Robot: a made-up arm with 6 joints. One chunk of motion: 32 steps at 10 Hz.
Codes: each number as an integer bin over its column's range. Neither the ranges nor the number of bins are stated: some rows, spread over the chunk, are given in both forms.
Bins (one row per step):
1: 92 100 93 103 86 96
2: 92 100 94 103 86 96
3: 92 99 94 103 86 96
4: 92 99 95 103 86 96
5: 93 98 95 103 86 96
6: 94 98 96 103 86 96
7: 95 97 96 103 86 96
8: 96 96 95 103 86 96
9: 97 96 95 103 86 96
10: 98 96 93 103 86 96
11: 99 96 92 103 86 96
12: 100 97 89 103 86 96
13: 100 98 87 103 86 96
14: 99 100 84 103 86 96
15: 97 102 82 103 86 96
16: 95 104 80 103 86 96
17: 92 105 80 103 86 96
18: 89 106 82 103 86 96
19: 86 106 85 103 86 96
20: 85 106 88 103 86 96
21: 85 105 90 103 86 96
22: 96 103 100 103 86 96
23: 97 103 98 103 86 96
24: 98 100 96 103 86 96
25: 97 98 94 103 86 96
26: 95 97 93 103 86 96
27: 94 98 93 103 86 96
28: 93 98 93 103 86 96
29: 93 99 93 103 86 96
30: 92 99 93 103 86 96
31: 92 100 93 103 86 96
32: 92 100 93 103 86 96
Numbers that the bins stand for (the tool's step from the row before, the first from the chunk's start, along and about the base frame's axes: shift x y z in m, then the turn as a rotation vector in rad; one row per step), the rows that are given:
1: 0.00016 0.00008 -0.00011 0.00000 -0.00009 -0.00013
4: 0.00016 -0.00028 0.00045 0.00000 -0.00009 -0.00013
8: 0.00178 -0.00136 0.00045 0.00000 -0.00009 -0.00013
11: 0.00299 -0.00136 -0.00038 0.00000 -0.00009 -0.00013
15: 0.00218 0.00080 -0.00317 0.00000 -0.00009 -0.00013
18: -0.00105 0.00224 -0.00317 0.00000 -0.00009 -0.00013
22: 0.00178 0.00116 0.00184 0.00000 -0.00009 -0.00013
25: 0.00218 -0.00064 0.00017 0.00000 -0.00009 -0.00013
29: 0.00056 -0.00028 -0.00011 0.00000 -0.00009 -0.00013
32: 0.00016 0.00008 -0.00011 0.00000 -0.00009 -0.00013
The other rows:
2: 0.00016 0.00008 0.00017 0.00000 -0.00009 -0.00013
3: 0.00016 -0.00028 0.00017 0.00000 -0.00009 -0.00013
5: 0.00056 -0.00064 0.00045 0.00000 -0.00009 -0.00013
6: 0.00097 -0.00064 0.00073 0.00000 -0.00009 -0.00013
7: 0.00137 -0.00100 0.00073 0.00000 -0.00009 -0.00013
9: 0.00218 -0.00136 0.00045 0.00000 -0.00009 -0.00013
10: 0.00258 -0.00136 -0.00011 0.00000 -0.00009 -0.00013
12: 0.00339 -0.00100 -0.00122 0.00000 -0.00009 -0.00013
13: 0.00339 -0.00064 -0.00178 0.00000 -0.00009 -0.00013
14: 0.00299 0.00008 -0.00261 0.00000 -0.00009 -0.00013
16: 0.00137 0.00152 -0.00373 0.00000 -0.00009 -0.00013
17: 0.00016 0.00188 -0.00373 0.00000 -0.00009 -0.00013
19: -0.00226 0.00224 -0.00233 0.00000 -0.00009 -0.00013
20: -0.00267 0.00224 -0.00150 0.00000 -0.00009 -0.00013
21: -0.00267 0.00188 -0.00094 0.00000 -0.00009 -0.00013
23: 0.00218 0.00116 0.00129 0.00000 -0.00009 -0.00013
24: 0.00258 0.00008 0.00073 0.00000 -0.00009 -0.00013
26: 0.00137 -0.00100 -0.00011 0.00000 -0.00009 -0.00013
27: 0.00097 -0.00064 -0.00011 0.00000 -0.00009 -0.00013
28: 0.00056 -0.00064 -0.00011 0.00000 -0.00009 -0.00013
30: 0.00016 -0.00028 -0.00011 0.00000 -0.00009 -0.00013
31: 0.00016 0.00008 -0.00011 0.00000 -0.00009 -0.00013

